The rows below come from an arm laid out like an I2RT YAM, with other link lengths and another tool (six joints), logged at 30 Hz.
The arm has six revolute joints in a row. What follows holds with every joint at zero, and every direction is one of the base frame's. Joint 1 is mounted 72.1 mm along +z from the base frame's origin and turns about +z. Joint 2 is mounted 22.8 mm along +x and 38.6 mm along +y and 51.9 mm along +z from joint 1 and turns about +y. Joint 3 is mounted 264 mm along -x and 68.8 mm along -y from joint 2 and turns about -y. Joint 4 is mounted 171.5 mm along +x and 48.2 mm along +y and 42 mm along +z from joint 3 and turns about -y. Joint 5 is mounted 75.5 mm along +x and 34.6 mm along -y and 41.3 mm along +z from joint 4 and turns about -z. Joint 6 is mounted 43.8 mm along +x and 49.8 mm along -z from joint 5 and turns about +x. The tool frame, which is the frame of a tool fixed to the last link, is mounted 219 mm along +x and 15 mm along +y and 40 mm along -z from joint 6; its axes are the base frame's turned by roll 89.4, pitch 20.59 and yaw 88.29 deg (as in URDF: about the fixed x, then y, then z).
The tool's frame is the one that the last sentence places.
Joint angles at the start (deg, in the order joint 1, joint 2, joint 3, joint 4, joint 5, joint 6):
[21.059 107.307 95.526 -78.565 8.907 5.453]
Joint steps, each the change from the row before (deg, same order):
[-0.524 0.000 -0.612 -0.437 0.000 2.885]
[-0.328 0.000 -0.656 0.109 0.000 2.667]
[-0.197 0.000 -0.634 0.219 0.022 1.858]
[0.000 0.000 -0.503 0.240 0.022 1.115]
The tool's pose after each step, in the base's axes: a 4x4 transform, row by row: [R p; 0 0 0 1], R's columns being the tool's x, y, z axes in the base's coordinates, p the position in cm. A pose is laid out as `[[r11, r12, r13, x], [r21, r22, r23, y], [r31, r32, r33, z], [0, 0, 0, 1]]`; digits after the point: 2 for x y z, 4 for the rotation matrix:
[[-0.5398, 0.8405, 0.0469, 22.25], [0.8237, 0.5389, -0.1765, 4.39], [-0.1736, -0.0567, -0.9832, 4.32], [0, 0, 0, 1]]
[[-0.4968, 0.8671, 0.0359, 22.01], [0.8501, 0.4946, -0.1807, 4.35], [-0.1745, -0.0592, -0.9829, 4.14], [0, 0, 0, 1]]
[[-0.4667, 0.8840, 0.0280, 21.83], [0.8668, 0.4634, -0.1840, 4.31], [-0.1756, -0.0617, -0.9825, 3.96], [0, 0, 0, 1]]
[[-0.4501, 0.8927, 0.0234, 21.70], [0.8753, 0.4463, -0.1862, 4.33], [-0.1766, -0.0634, -0.9822, 3.82], [0, 0, 0, 1]]

